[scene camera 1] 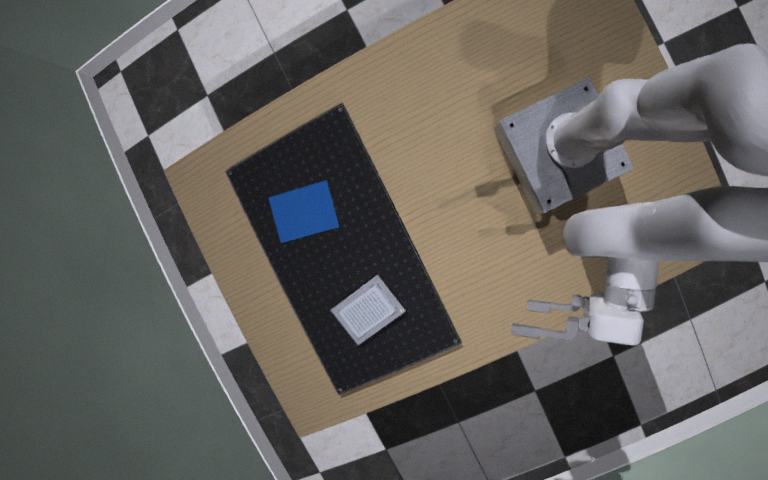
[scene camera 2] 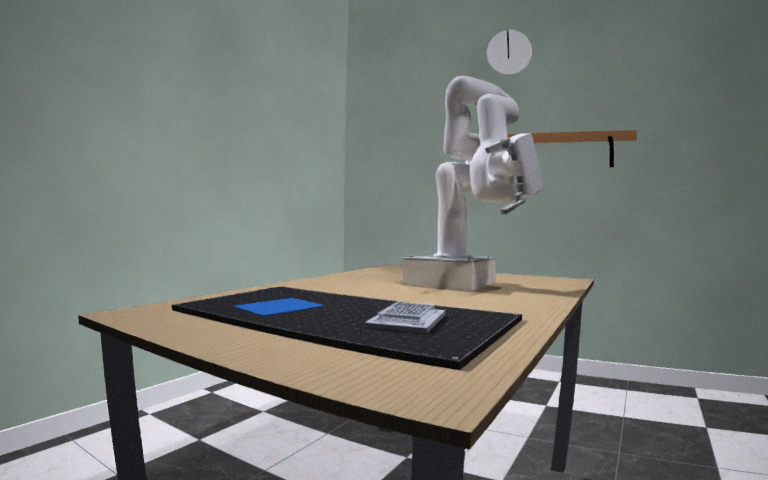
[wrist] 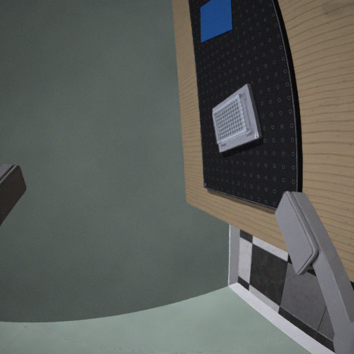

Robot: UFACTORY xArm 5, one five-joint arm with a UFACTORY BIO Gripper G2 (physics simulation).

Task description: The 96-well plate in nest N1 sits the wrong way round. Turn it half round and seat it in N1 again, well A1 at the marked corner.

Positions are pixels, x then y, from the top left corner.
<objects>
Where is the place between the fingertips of my gripper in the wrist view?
At 142,190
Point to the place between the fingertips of my gripper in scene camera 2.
495,181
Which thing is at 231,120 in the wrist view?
A clear 96-well plate.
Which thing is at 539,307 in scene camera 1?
My gripper.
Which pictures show the clear 96-well plate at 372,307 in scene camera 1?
Scene camera 1, scene camera 2 and the wrist view: all of them.
</objects>
